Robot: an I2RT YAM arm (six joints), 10 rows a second.
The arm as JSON. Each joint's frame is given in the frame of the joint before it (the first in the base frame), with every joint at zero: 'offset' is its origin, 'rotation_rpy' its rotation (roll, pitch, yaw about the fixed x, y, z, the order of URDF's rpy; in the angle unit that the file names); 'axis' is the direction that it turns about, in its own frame. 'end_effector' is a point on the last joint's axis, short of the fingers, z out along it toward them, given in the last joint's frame.
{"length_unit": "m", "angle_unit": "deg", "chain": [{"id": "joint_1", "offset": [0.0, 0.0, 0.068], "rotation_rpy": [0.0, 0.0, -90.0], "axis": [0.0, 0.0, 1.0]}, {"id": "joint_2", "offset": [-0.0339, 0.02, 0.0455], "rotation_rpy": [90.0, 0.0, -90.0], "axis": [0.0, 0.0, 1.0]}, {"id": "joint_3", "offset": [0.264, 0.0, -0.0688], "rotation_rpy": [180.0, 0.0, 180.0], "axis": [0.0, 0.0, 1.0]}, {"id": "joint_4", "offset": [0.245, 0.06, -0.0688], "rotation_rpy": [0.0, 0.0, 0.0], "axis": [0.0, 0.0, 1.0]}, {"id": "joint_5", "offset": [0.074, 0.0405, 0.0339], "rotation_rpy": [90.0, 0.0, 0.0], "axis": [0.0, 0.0, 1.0]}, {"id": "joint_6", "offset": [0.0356, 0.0, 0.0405], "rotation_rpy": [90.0, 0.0, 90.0], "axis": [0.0, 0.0, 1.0]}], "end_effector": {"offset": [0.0, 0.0, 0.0], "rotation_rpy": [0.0, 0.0, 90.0]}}
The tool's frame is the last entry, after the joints.
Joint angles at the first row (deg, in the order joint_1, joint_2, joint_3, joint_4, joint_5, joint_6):
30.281 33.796 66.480 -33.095 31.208 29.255
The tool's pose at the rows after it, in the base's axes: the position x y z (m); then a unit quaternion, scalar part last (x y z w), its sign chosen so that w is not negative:
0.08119 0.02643 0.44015 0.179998 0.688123 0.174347 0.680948
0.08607 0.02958 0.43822 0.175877 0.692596 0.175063 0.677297
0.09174 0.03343 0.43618 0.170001 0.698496 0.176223 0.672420
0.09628 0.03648 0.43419 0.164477 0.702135 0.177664 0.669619
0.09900 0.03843 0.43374 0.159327 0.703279 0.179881 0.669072
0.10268 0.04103 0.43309 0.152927 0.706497 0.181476 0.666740
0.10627 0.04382 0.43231 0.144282 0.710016 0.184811 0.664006
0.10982 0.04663 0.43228 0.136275 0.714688 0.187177 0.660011
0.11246 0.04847 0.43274 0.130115 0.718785 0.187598 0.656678
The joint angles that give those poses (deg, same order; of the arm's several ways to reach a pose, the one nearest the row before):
30.274 34.221 65.865 -32.431 30.570 29.420
30.242 34.982 65.447 -31.870 29.991 29.443
30.288 35.961 65.097 -31.343 29.263 29.443
30.269 36.643 64.623 -30.597 28.568 29.295
30.254 37.096 64.424 -29.921 27.946 29.029
30.245 37.810 64.335 -29.428 27.202 28.768
30.254 38.497 64.213 -28.901 26.152 28.445
30.313 39.369 64.454 -28.806 25.229 28.216
30.239 40.102 64.845 -28.976 24.497 27.962

